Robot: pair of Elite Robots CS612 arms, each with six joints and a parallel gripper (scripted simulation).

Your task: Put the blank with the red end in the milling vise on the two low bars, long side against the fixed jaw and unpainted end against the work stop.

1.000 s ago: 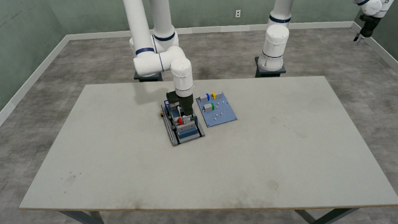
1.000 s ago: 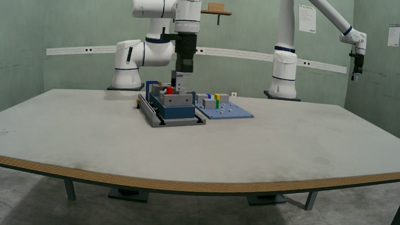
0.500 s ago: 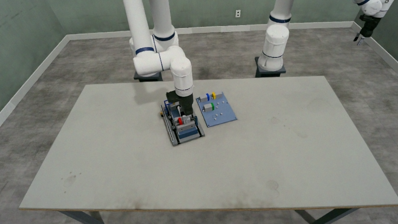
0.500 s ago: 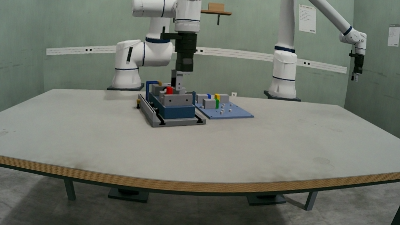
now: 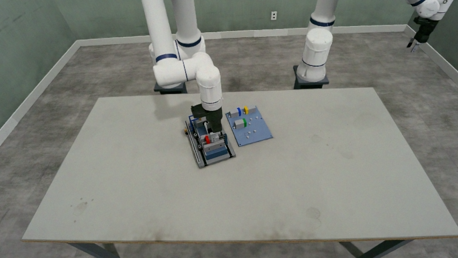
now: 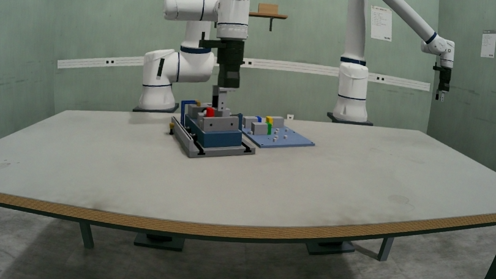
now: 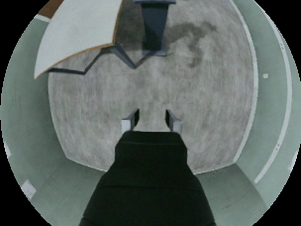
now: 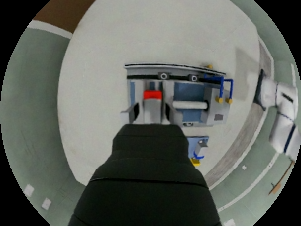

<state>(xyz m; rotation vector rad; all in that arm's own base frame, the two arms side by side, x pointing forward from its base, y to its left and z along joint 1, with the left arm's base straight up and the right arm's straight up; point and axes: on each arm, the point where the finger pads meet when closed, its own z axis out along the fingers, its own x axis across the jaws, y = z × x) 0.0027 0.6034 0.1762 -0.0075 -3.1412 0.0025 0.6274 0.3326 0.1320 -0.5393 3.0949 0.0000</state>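
Now: the red-ended blank 30 mm below my right hand. Round my right hand: fixed jaw: 20 mm ahead, 10 mm to the left, 50 mm below; work stop: 20 mm behind, 40 mm to the left, 40 mm below; moving jaw: 30 mm behind, 10 mm to the right, 50 mm below.
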